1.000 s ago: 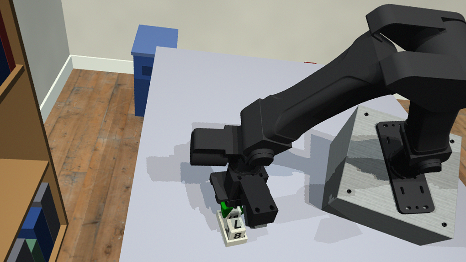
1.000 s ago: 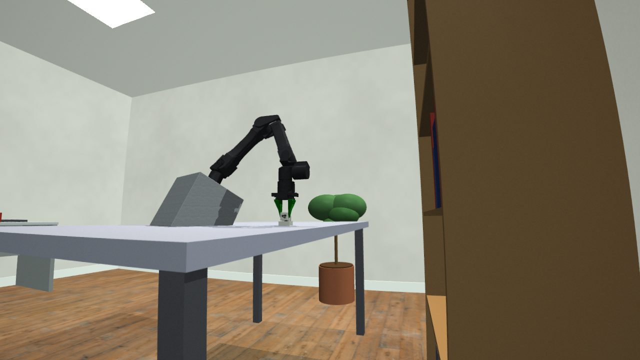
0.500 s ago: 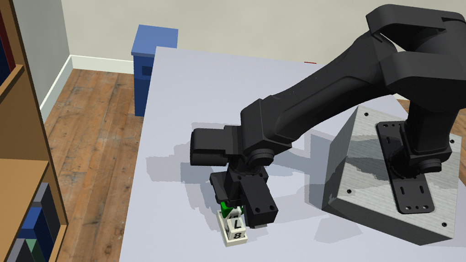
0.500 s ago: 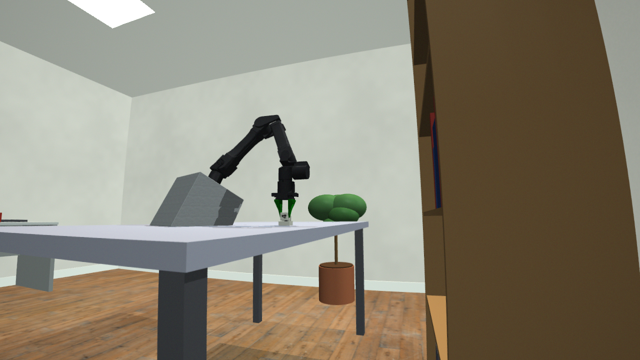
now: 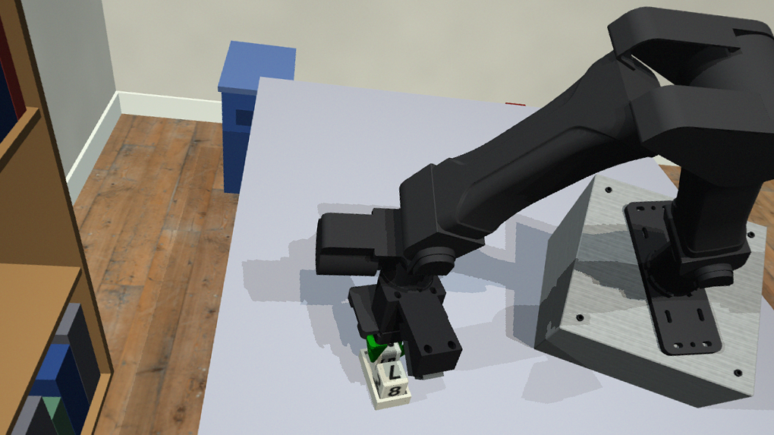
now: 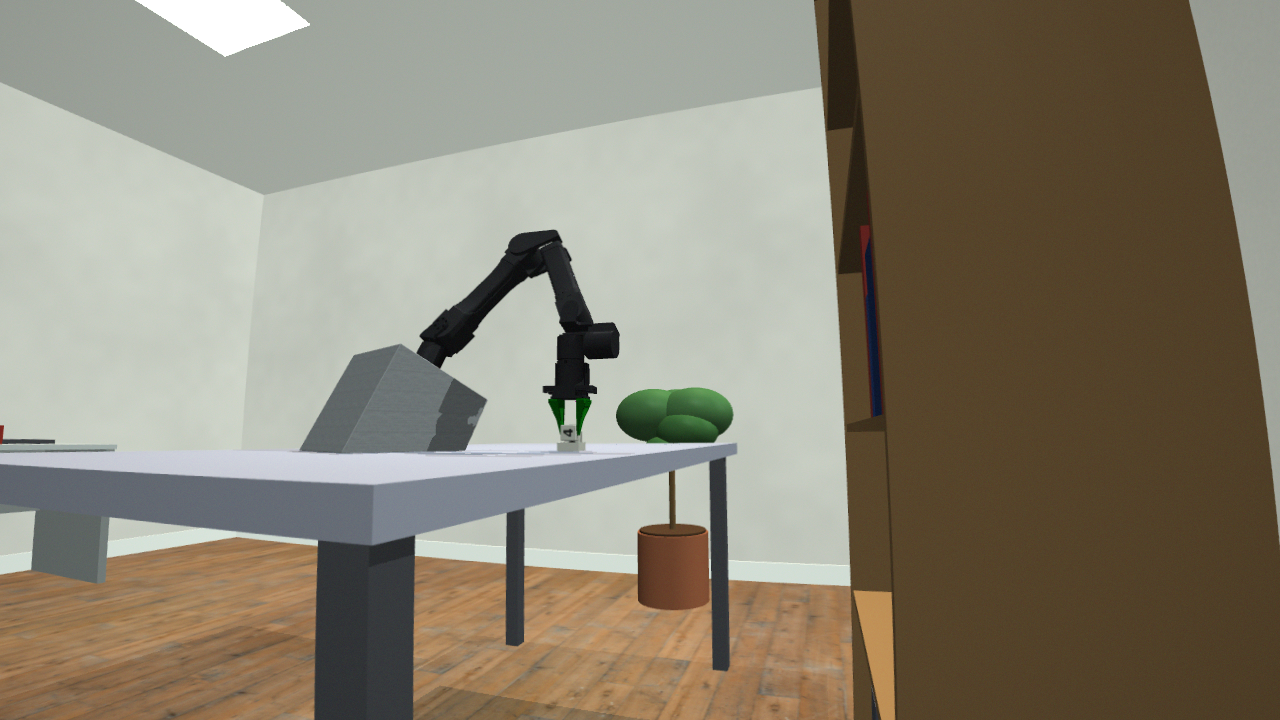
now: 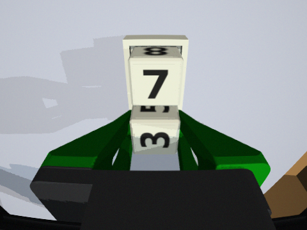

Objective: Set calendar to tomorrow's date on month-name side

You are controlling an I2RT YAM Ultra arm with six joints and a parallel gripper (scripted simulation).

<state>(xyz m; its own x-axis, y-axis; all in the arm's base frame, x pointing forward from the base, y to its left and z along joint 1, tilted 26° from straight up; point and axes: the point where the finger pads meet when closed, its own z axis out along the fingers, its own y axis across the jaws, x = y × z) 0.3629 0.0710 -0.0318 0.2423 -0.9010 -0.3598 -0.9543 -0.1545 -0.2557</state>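
Right now the tray is 1 cm to the left of my hand and 3 cm below it.
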